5 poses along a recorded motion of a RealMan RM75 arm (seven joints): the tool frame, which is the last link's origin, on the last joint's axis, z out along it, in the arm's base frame.
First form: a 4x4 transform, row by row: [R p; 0 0 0 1], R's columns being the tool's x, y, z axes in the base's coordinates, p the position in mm. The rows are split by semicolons.
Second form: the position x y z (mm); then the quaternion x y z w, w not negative. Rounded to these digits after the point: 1 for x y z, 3 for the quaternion.
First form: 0.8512, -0.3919, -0.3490, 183.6; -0.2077, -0.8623, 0.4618, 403.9; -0.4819, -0.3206, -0.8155, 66.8; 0, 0, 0, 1
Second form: 183.6, 403.9, 66.8, -0.939, 0.160, 0.221, 0.208
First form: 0.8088, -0.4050, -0.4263, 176.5; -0.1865, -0.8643, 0.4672, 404.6; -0.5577, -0.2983, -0.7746, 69.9; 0, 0, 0, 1
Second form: 176.5, 404.6, 69.9, -0.928, 0.159, 0.265, 0.206
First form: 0.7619, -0.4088, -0.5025, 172.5; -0.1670, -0.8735, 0.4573, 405.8; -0.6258, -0.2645, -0.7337, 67.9; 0, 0, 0, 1
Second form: 172.5, 405.8, 67.9, -0.918, 0.157, 0.307, 0.197
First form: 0.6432, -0.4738, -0.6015, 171.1; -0.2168, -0.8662, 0.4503, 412.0; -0.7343, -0.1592, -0.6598, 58.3; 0, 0, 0, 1
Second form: 171.1, 412.0, 58.3, -0.890, 0.194, 0.375, 0.171
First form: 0.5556, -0.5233, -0.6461, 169.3; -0.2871, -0.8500, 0.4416, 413.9; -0.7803, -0.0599, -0.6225, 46.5; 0, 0, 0, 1
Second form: 169.3, 413.9, 46.5, -0.870, 0.233, 0.410, 0.144
